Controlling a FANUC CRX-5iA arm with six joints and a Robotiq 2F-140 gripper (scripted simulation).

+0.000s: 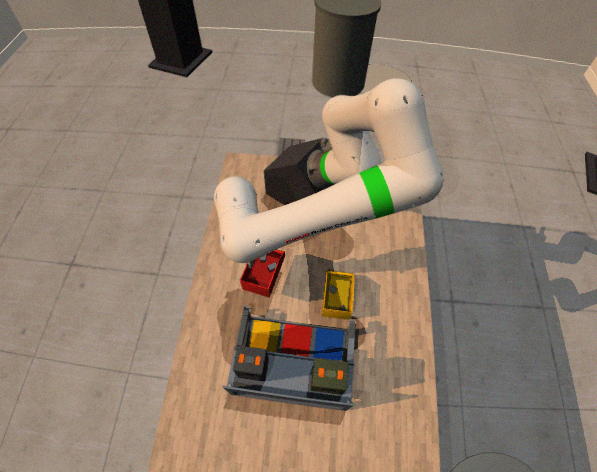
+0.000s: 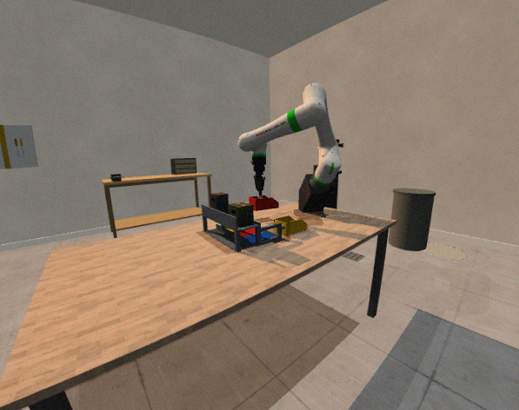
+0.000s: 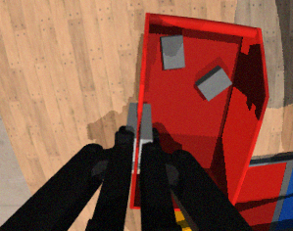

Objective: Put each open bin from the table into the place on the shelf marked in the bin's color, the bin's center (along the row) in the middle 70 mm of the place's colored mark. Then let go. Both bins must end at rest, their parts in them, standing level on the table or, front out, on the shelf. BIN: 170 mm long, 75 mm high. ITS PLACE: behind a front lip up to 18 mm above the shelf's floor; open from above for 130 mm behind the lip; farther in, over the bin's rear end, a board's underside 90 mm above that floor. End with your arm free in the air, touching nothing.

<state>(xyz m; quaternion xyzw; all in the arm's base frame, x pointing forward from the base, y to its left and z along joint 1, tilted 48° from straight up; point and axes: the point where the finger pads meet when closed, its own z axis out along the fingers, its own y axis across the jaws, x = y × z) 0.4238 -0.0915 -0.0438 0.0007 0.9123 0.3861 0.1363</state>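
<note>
Now: hand 1 cm past the red bin, 5 cm to the right of it and 4 cm above it. From my hand the other things lie so: yellow bin: 6 cm behind, 31 cm to the left, 12 cm below; red mark: 18 cm ahead, 25 cm to the left, 16 cm below; yellow mark: 22 cm ahead, 15 cm to the left, 16 cm below.
</note>
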